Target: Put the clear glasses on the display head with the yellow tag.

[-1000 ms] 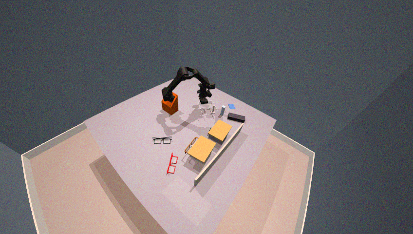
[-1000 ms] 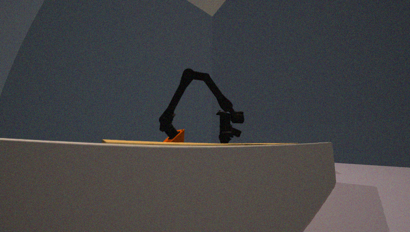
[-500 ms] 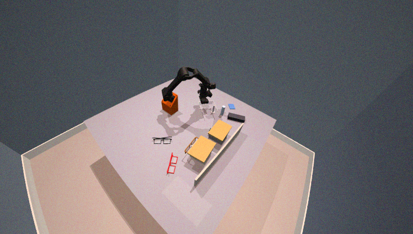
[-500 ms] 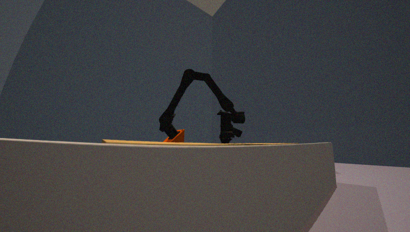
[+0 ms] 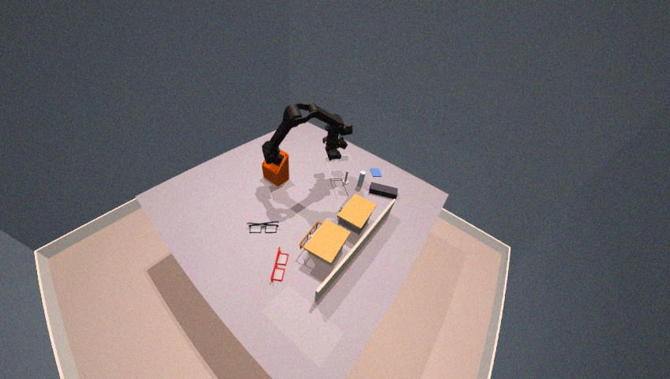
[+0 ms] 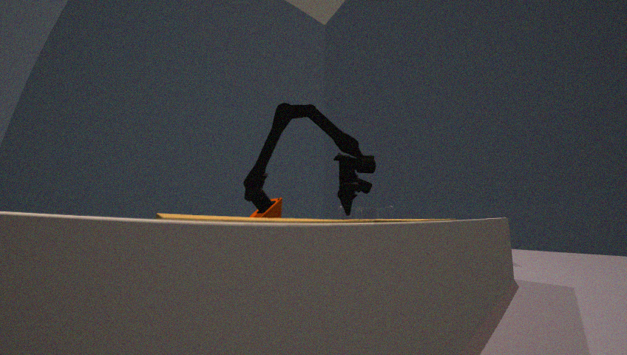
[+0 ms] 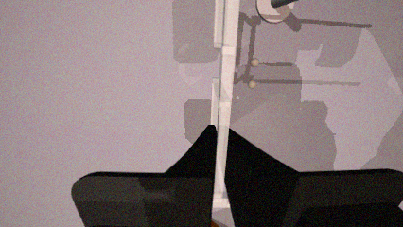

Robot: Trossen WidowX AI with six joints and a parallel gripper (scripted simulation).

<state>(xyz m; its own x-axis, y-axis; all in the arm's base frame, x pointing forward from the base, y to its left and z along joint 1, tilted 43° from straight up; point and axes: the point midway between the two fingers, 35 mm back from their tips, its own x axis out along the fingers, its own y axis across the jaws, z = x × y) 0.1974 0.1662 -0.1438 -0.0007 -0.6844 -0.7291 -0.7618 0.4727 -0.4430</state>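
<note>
Now: the small stand 110 mm ahead of my gripper tip, 20 mm to the left of it and 90 mm below it. From my gripper tip the other things lie so: blue card 210 mm ahead, 240 mm to the left, 120 mm below; then grey display head 290 mm ahead, 210 mm to the right, 60 mm below; then black box 330 mm ahead, 100 mm to the left, 100 mm below.
</note>
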